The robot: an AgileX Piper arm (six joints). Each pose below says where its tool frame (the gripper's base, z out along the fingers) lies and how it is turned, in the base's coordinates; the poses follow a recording.
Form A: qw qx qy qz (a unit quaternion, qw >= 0); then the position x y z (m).
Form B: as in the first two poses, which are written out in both.
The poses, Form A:
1: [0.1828 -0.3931 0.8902 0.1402 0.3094 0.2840 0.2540]
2: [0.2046 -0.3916 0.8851 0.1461 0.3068 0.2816 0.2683]
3: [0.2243 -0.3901 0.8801 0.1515 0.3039 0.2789 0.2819]
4: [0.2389 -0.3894 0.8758 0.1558 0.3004 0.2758 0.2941]
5: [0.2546 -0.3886 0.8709 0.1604 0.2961 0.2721 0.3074]
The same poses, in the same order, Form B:
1: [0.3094 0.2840 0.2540 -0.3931 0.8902 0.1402 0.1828]
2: [0.3068 0.2816 0.2683 -0.3916 0.8851 0.1461 0.2046]
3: [0.3039 0.2789 0.2819 -0.3901 0.8801 0.1515 0.2243]
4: [0.3004 0.2758 0.2941 -0.3894 0.8758 0.1558 0.2389]
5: [0.2961 0.2721 0.3074 -0.3886 0.8709 0.1604 0.2546]
